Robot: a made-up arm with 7 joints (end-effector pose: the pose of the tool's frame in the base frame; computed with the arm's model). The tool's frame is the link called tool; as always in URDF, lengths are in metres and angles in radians. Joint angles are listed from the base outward.
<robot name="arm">
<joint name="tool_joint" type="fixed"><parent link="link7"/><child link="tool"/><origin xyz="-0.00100 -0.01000 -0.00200" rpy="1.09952 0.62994 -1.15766"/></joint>
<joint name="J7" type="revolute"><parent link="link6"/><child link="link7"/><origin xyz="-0.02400 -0.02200 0.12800" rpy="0.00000 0.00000 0.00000"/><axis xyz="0 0 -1"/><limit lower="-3.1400" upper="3.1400" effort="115" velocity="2.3"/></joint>
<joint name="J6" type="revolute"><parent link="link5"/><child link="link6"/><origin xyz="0.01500 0.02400 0.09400" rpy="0.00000 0.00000 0.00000"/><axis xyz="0 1 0"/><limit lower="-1.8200" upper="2.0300" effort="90" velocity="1.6"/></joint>
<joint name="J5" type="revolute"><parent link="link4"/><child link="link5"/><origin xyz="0.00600 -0.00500 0.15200" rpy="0.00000 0.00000 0.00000"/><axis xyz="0 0 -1"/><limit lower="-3.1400" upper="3.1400" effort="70" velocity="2.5"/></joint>
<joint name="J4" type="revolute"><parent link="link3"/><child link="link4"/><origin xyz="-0.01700 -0.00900 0.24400" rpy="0.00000 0.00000 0.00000"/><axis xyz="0 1 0"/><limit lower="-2.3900" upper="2.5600" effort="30" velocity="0.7"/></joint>
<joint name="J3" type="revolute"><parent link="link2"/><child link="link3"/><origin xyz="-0.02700 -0.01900 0.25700" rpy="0.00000 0.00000 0.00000"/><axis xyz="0 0 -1"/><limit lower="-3.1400" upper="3.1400" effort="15" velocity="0.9"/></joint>
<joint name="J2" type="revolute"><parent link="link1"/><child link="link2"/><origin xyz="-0.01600 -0.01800 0.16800" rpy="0.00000 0.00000 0.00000"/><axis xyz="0 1 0"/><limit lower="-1.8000" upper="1.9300" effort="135" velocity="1.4"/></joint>
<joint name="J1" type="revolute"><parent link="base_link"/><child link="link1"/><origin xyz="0.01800 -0.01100 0.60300" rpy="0.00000 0.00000 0.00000"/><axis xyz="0 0 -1"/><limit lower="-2.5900" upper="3.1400" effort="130" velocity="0.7"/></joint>
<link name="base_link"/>
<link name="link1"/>
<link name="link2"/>
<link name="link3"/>
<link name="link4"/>
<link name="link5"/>
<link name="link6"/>
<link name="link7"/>
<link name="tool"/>
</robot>
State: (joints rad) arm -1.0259 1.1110 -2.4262 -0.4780 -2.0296 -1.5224 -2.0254
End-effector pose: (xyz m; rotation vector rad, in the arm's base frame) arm 0.3788 0.5795 0.9979 -1.0503 0.5365 0.0852
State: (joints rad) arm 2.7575 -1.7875 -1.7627 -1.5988 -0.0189 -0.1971 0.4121
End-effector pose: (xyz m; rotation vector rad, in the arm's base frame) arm 0.3096 0.5445 0.7373 0.5074 -0.9172 -0.4342
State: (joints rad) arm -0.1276 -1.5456 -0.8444 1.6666 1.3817 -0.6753 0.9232
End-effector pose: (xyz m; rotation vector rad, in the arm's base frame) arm -0.5053 0.1647 0.9054 -1.2280 2.7050 0.6485
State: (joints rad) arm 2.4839 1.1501 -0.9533 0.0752 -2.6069 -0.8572 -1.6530
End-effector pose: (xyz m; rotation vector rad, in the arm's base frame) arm -0.5799 -0.4727 1.0349 0.5302 -0.8769 1.7970
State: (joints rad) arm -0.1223 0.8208 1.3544 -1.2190 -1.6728 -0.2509 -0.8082
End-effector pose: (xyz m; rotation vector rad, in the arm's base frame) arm 0.3306 0.3277 1.3160 -0.1203 0.7655 -0.0978
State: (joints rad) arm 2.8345 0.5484 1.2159 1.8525 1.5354 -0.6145 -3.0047
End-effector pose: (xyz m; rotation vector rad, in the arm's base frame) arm -0.3628 0.1817 1.0355 -1.9777 0.7051 -0.0038
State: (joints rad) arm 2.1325 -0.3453 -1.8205 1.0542 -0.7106 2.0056 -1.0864
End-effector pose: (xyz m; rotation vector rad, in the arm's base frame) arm 0.3258 0.1842 1.1967 0.6273 -2.4195 1.0267
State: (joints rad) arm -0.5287 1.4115 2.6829 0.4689 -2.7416 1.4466 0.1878
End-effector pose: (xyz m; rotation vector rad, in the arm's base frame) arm 0.7352 0.3125 0.9140 -1.1788 1.0754 -1.5949
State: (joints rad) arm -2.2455 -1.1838 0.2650 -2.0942 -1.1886 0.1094 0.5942
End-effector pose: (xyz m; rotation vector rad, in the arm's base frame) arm 0.2724 -0.3882 0.5537 -2.3083 0.1757 -0.5721
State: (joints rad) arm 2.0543 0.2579 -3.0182 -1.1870 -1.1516 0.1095 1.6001
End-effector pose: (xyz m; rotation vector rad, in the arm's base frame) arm -0.2594 -0.4000 1.3062 2.5569 -0.0489 -0.2158
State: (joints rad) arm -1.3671 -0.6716 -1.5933 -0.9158 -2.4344 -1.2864 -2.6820
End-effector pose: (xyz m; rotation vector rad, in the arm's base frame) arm 0.1399 -0.4581 1.3850 0.5761 0.7780 0.4980
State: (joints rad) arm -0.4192 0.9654 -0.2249 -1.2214 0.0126 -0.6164 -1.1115
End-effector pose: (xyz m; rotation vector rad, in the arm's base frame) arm 0.2819 -0.0390 1.3943 1.3530 0.0987 0.5397
